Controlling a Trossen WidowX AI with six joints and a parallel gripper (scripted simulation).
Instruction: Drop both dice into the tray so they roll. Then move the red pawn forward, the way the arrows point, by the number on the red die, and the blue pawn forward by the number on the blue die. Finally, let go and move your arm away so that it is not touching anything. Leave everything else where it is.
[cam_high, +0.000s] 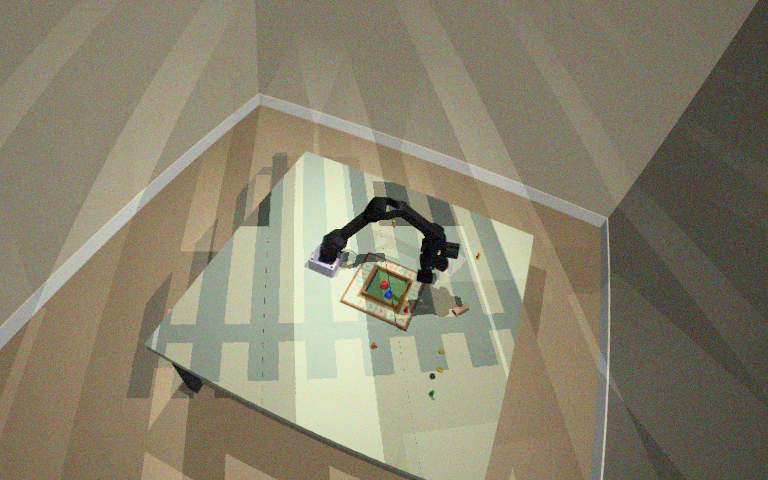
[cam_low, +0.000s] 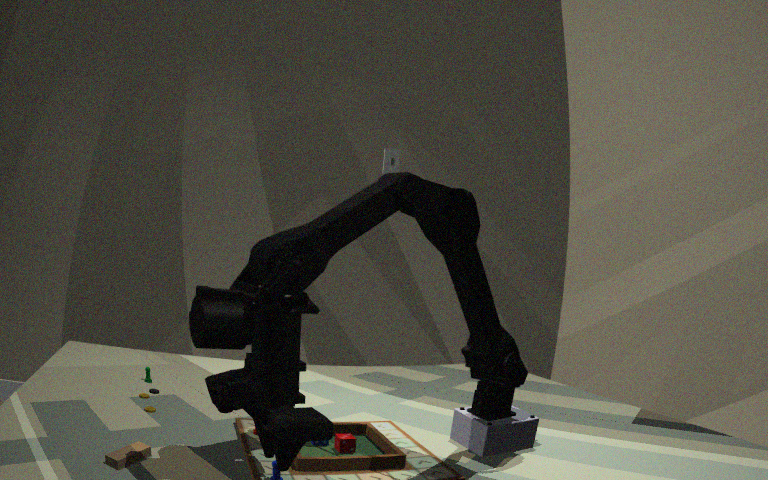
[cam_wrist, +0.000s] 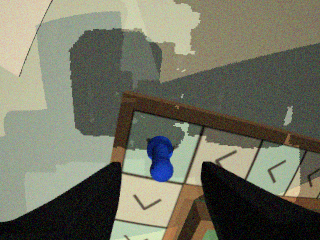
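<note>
Right now the blue pawn is 10 mm below my gripper tip. The rest, counted from my gripper tip: pale card: 150 mm to the left, 110 mm ahead, 40 mm below; red pawn: 180 mm to the right, 20 mm behind, 10 mm below; green tray: 130 mm behind, 100 mm to the right, 30 mm below.
</note>
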